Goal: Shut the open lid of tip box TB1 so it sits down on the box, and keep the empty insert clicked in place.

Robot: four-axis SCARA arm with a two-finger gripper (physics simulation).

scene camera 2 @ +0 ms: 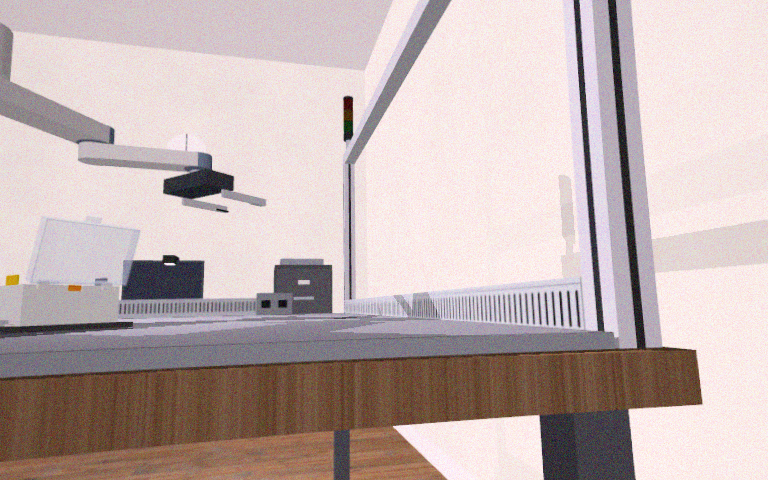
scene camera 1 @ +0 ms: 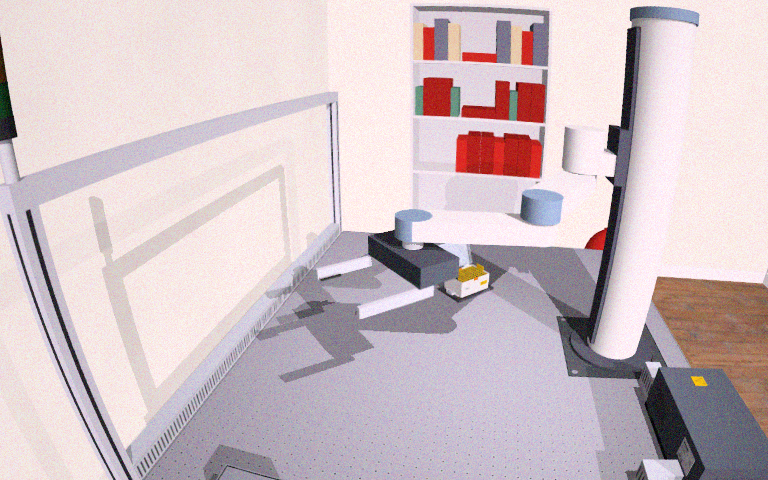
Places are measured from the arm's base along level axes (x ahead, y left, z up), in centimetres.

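Where they show: gripper, fingertip midpoint: (scene camera 2: 245, 206) (scene camera 1: 335, 292); arm's base, link origin: (scene camera 1: 610, 349).
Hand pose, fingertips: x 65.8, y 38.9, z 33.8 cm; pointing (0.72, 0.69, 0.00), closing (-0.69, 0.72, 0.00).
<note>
Each offset is from my fingertips to the centre of the thing. "spot": to the spot under its first point.
Tip box TB1 @[dx -21.6, dy -66.8, dz -29.3 cm] (scene camera 1: 468, 287) (scene camera 2: 67, 306), a small white box, stands on a thin dark base. Its clear lid @[spot: dx -19.6, dy -74.6, dz -23.4 cm] (scene camera 1: 463, 254) (scene camera 2: 84, 249) stands open, tilted up and leaning back, partly behind the gripper body in scene camera 1. A yellow insert @[dx -21.6, dy -66.8, dz -26.1 cm] (scene camera 1: 472, 273) shows in the box top; whether it is fully seated I cannot tell. An orange tab @[spot: dx -18.7, dy -69.7, dz -26.9 cm] (scene camera 2: 74, 288) shows at the box rim. My gripper (scene camera 1: 338, 292) (scene camera 2: 246, 206) is open and empty, its two long pale fingers level and wide apart. It hangs well above the table, beside the box, with the fingertips pointing away from it.
A metal-framed clear panel (scene camera 1: 175, 131) (scene camera 2: 607, 169) runs along one table side. The white arm column (scene camera 1: 651, 186) stands on the other side. A dark cabinet @[spot: dx -76.0, dy +2.5, dz -21.1 cm] (scene camera 1: 710, 416) is near it. A bookshelf (scene camera 1: 480, 120) stands behind. A grey box (scene camera 2: 303, 289) stands at the far end.
</note>
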